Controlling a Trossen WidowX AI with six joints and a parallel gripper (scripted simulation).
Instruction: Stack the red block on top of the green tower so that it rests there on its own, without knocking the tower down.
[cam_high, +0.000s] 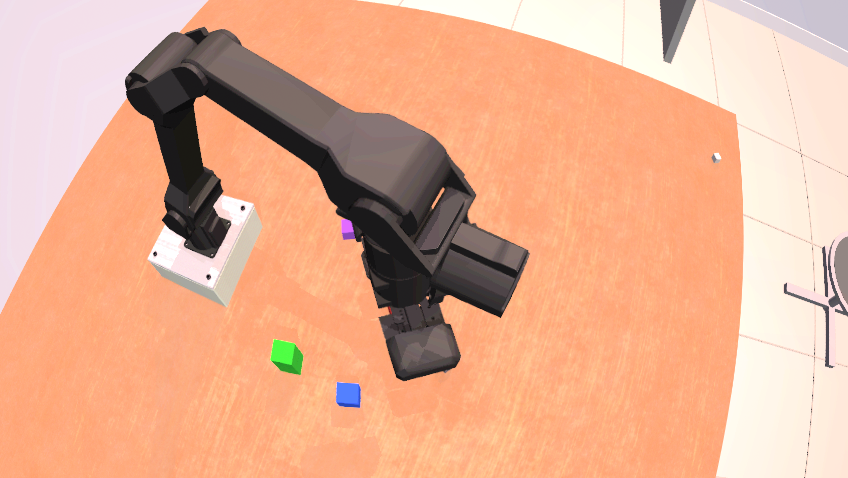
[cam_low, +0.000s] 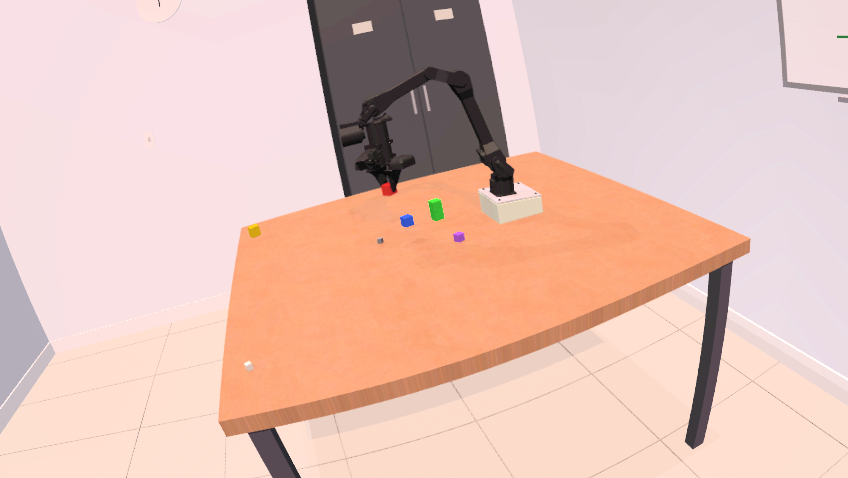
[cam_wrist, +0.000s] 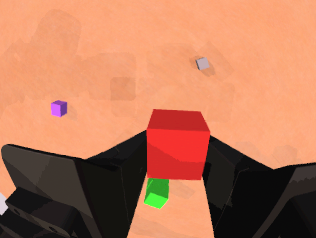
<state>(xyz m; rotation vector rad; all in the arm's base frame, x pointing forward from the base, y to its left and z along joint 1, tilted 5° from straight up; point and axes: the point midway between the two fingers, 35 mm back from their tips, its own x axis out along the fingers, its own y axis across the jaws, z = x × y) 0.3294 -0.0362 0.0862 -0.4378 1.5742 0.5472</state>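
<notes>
My gripper tip is 14 cm past the green block, 10 cm above it and 8 cm to the left of it. From my gripper tip the other things lie so: blue block: 13 cm below, 9 cm to the right, 5 cm behind; small grey cube: 14 cm below, 6 cm ahead; red block: 1 cm above.
</notes>
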